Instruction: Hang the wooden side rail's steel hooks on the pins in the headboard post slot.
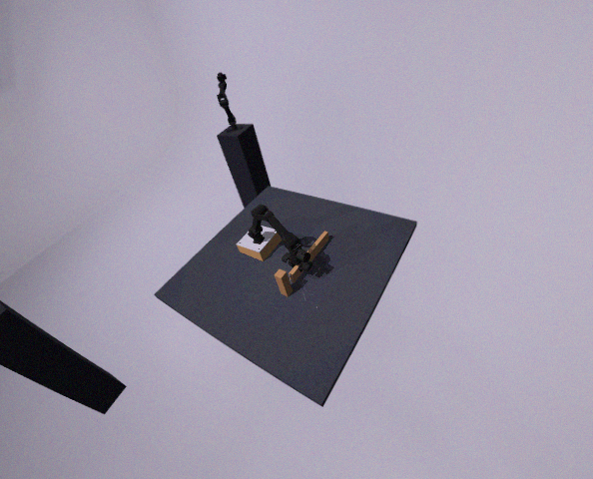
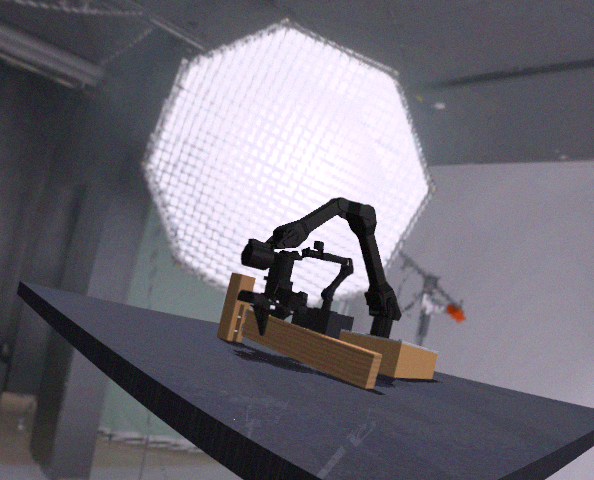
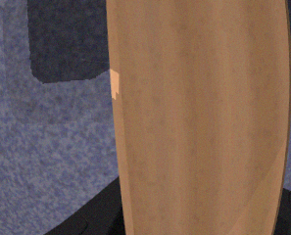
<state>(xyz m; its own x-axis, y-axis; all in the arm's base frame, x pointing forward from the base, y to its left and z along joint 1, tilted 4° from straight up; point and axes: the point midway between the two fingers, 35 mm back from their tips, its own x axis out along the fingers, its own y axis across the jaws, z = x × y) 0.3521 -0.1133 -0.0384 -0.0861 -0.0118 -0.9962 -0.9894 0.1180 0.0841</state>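
Now: gripper tip 14 cm to the left of the wooden headboard post, 4 cm below it and 2 cm past it.
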